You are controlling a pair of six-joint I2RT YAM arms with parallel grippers.
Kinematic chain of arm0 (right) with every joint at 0, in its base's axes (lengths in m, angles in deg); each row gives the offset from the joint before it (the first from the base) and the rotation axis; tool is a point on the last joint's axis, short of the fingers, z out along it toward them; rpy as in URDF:
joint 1: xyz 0 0 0.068 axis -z
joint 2: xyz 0.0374 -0.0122 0.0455 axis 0.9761 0.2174 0
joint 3: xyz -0.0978 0.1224 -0.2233 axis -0.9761 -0.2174 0
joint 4: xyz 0.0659 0.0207 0.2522 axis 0.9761 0.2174 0
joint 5: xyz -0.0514 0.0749 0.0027 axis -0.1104 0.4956 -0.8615
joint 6: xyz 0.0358 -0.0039 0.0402 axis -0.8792 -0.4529 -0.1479
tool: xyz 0 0 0 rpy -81.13 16.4 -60.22
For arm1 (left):
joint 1: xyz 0 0 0.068 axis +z
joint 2: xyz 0.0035 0.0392 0.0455 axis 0.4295 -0.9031 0
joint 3: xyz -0.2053 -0.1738 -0.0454 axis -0.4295 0.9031 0
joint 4: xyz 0.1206 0.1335 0.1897 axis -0.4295 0.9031 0
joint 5: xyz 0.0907 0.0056 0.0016 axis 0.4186 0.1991 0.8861
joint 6: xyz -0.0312 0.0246 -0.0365 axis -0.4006 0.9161 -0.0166
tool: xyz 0 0 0 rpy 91.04 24.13 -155.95
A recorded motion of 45 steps. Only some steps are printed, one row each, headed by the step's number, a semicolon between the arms.
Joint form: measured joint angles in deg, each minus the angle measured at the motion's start. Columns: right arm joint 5, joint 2, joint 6, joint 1, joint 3, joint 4; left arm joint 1, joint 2, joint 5, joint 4, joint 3, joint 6.
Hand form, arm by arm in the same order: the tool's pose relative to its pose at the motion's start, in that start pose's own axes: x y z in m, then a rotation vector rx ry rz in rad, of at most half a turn. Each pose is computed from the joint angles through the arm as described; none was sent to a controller.
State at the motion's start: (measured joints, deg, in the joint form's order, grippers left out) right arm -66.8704 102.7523 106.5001 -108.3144 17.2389 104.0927; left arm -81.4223 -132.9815 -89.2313 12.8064 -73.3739 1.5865
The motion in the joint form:
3: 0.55 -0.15 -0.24 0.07 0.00 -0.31; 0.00 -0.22 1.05 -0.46 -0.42 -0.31
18: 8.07 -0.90 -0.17 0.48 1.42 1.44; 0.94 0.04 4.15 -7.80 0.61 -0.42
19: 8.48 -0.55 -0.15 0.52 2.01 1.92; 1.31 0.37 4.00 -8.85 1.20 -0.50
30: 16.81 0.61 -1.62 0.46 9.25 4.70; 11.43 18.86 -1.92 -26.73 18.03 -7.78
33: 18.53 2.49 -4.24 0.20 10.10 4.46; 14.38 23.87 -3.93 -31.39 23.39 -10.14
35: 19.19 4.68 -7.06 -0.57 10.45 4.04; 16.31 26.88 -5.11 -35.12 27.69 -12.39
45: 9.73 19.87 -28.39 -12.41 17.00 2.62; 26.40 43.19 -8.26 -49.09 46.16 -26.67
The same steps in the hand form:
3: -0.0007 -0.0001 -0.0006 -0.0036 -0.0113 0.0041; -0.0013 0.0019 -0.0005 -0.0215 0.0028 -0.0053
18: -0.0061 0.0017 -0.0082 -0.1094 -0.0797 0.0055; -0.0044 0.0158 0.0013 -0.1347 -0.0520 -0.0254
19: -0.0079 0.0010 -0.0089 -0.1172 -0.0794 0.0063; -0.0028 0.0177 0.0017 -0.1409 -0.0647 -0.0332
30: -0.0360 -0.0063 -0.0306 -0.2197 -0.1968 0.0155; 0.0760 0.0285 -0.0369 -0.2708 -0.4067 -0.3152
33: -0.0405 -0.0074 -0.0262 -0.2606 -0.1945 0.0607; 0.0994 0.0264 -0.0399 -0.2915 -0.4907 -0.3934
35: -0.0434 -0.0069 -0.0183 -0.2966 -0.1739 0.1077; 0.1140 0.0245 -0.0360 -0.2997 -0.5411 -0.4557
45: -0.0817 0.0152 0.0306 -0.3505 0.0326 0.3636; 0.1868 0.0014 -0.0239 -0.3544 -0.7729 -0.8220

